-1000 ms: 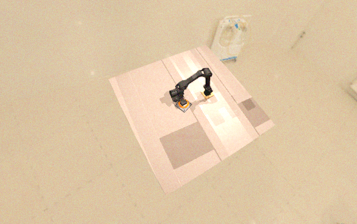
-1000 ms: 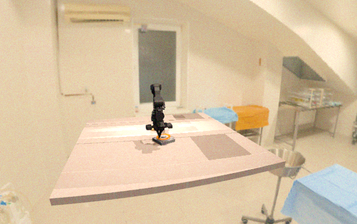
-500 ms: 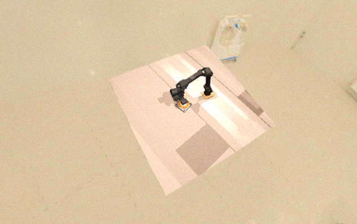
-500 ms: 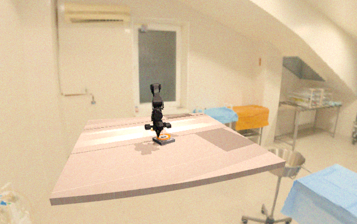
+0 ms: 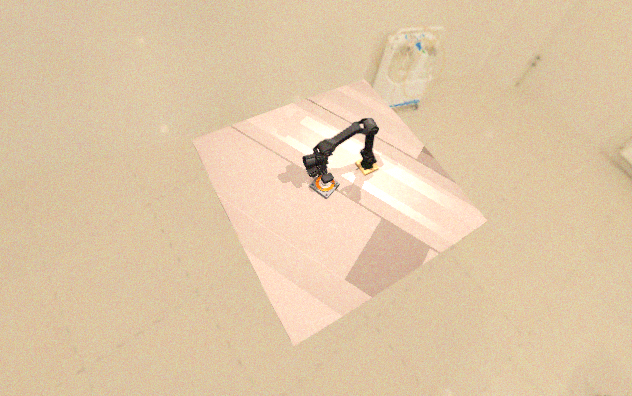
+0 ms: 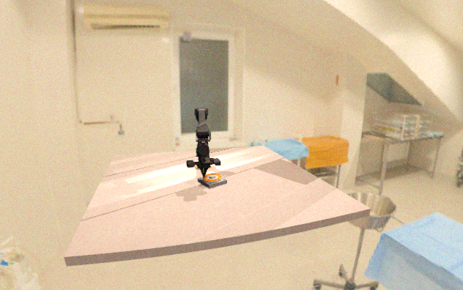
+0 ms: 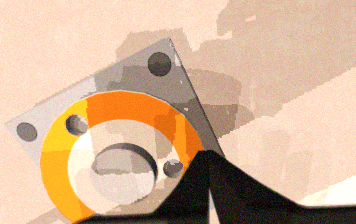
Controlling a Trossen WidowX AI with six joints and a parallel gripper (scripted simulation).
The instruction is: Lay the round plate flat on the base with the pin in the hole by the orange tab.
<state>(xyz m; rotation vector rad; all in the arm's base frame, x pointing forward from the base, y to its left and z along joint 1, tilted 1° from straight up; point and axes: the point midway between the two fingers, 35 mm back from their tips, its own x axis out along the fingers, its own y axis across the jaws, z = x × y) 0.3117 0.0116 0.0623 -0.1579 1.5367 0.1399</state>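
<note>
Right now the square grey base is 5 cm to the left of my gripper tip, 2 cm below it and 2 cm behind it.
</note>
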